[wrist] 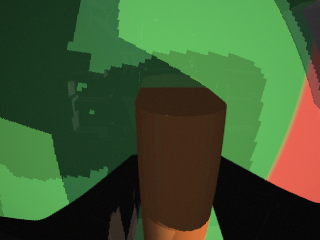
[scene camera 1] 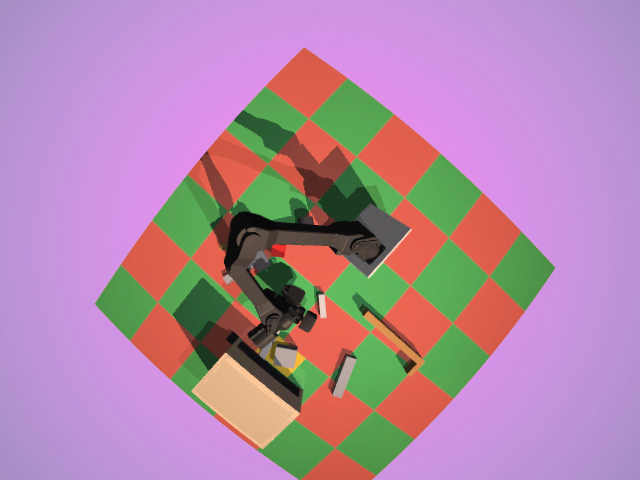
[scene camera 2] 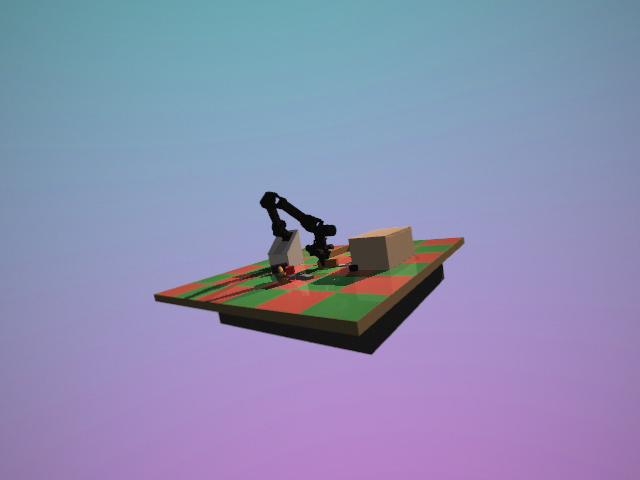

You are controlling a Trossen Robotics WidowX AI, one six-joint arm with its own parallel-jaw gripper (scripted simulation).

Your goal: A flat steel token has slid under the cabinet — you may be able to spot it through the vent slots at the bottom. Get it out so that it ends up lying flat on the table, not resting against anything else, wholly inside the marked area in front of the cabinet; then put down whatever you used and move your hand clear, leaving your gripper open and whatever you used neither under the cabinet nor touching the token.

The pictures show: my gripper, a brown-handled tool, an orange l-shaped tool and a tan cabinet.
My gripper shows as well in the wrist view.
